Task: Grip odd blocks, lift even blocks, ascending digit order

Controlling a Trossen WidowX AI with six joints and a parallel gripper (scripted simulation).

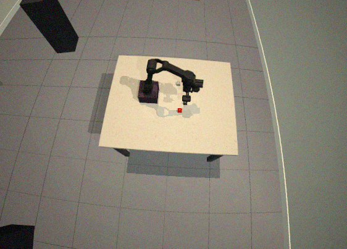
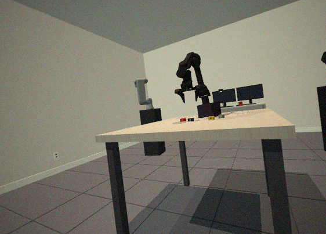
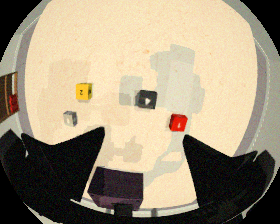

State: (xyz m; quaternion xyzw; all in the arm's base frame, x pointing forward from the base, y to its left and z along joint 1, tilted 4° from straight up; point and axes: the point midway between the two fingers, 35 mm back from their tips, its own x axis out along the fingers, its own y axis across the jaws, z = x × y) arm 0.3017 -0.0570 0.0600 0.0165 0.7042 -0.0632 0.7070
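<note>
My gripper tip is 40 mm past the grey block, 180 mm to the right of it and 120 mm above it. The rest, counted from my gripper tip: red block: 40 mm behind, 80 mm to the right, 120 mm below; yellow block: 30 mm ahead, 130 mm to the left, 120 mm below; black block: 10 mm ahead, 10 mm to the right, 120 mm below.
</note>
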